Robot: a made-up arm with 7 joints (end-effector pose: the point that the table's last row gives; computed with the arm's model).
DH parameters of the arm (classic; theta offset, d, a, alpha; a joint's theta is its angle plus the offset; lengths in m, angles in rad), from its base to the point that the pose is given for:
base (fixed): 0 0 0 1.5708
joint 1: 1.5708 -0.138 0 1.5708
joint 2: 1.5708 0 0 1.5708
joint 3: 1.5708 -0.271 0 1.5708
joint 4: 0 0 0 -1.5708
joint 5: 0 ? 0 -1.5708
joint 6: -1.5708 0 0 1.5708
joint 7: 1.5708 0 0 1.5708
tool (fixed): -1.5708 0 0 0
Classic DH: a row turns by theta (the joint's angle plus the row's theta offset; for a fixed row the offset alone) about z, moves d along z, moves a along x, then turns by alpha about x.
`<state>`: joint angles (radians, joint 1 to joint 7).
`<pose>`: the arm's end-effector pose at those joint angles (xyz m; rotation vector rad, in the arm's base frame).
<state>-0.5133 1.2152 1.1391 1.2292 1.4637 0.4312 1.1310</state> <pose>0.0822 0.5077 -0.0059 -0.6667 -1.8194 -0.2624</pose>
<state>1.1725 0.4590 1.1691 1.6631 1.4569 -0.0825 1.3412</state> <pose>0.1673 0.4056 0.0094 0.0379 2.1218 0.5298</pose>
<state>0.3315 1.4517 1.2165 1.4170 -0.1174 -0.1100 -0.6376</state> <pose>0.0163 0.4566 0.1519 -2.0442 1.8016 -0.7098</pose>
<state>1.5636 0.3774 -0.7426 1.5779 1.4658 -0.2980 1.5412</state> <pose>0.2988 0.1186 0.1371 1.3292 1.3544 1.8728</pose>
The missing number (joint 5, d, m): -0.189
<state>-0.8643 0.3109 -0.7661 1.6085 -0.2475 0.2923 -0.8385</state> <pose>-0.1332 0.0941 -0.2926 0.3422 -0.6968 -0.5957</pose>
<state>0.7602 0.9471 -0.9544 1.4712 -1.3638 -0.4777 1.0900</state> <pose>0.2812 0.2836 -0.1380 0.9037 0.4296 -2.5452</pose>
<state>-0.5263 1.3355 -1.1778 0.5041 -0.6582 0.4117 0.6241</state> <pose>-0.0621 0.5428 -0.1765 0.4068 1.7726 -1.4892</pose>
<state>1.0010 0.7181 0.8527 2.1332 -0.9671 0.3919 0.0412</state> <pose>0.0980 0.3407 0.0622 2.3000 -1.6297 1.0493</pose>
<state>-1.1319 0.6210 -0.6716 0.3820 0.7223 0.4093 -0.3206</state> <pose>-0.3283 0.3621 -0.2150 0.6309 1.1989 -0.3799</pose>
